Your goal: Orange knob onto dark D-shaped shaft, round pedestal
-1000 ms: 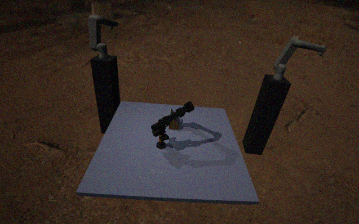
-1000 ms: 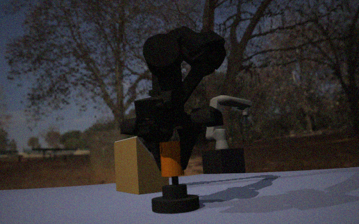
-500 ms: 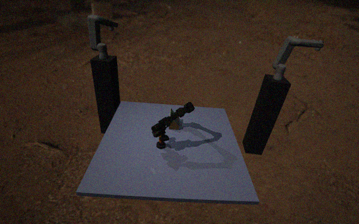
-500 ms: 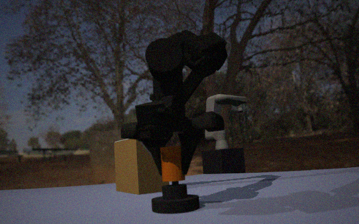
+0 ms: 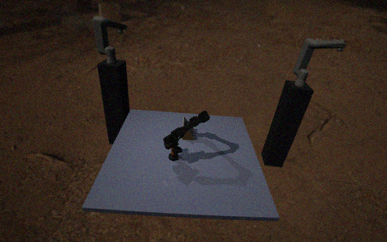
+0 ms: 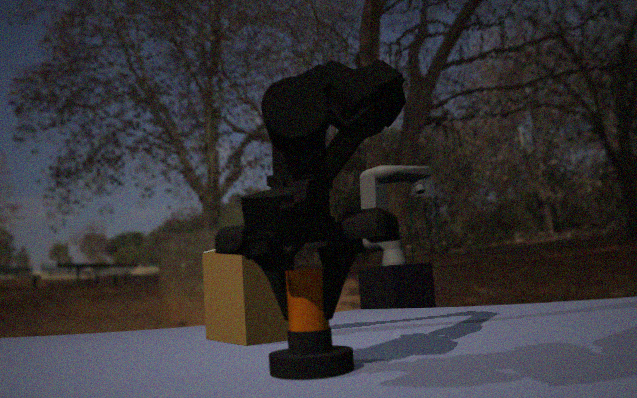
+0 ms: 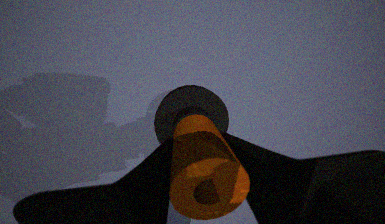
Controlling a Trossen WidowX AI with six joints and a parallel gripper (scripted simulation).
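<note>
My gripper tip is now 20 mm below the orange knob. The rest, counted from my gripper tip: pedestal 20 mm below.
</note>
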